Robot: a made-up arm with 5 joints.
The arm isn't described. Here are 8 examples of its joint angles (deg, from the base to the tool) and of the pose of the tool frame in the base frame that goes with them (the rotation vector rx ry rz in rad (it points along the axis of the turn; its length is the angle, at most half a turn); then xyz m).
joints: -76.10 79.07 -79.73 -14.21 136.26
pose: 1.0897 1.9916 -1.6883 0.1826 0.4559 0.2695
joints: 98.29 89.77 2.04 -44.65 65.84
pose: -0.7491 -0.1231 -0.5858 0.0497 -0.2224 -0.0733
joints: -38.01 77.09 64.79 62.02 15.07
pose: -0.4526 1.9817 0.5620 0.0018 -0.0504 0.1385
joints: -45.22 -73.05 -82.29 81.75 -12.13
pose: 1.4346 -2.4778 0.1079 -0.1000 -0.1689 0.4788
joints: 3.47 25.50 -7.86 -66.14 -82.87
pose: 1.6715 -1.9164 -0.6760 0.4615 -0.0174 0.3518
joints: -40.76 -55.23 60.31 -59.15 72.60
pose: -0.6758 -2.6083 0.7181 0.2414 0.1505 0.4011
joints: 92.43 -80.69 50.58 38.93 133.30
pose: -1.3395 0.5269 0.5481 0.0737 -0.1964 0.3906
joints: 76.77 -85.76 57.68 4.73 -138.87
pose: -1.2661 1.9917 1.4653 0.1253 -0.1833 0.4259
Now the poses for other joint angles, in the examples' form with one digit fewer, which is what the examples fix.
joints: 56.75 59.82 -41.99 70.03 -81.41
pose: 0.012 -0.047 -2.460 0.282 -0.304 0.123
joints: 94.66 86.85 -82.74 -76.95 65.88
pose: -2.797 -0.550 -0.117 0.049 -0.402 0.301
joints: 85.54 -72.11 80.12 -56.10 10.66
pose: -1.824 -1.718 -0.602 0.098 -0.205 0.356
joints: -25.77 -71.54 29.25 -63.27 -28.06
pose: -1.361 2.527 -0.017 0.126 0.031 0.550
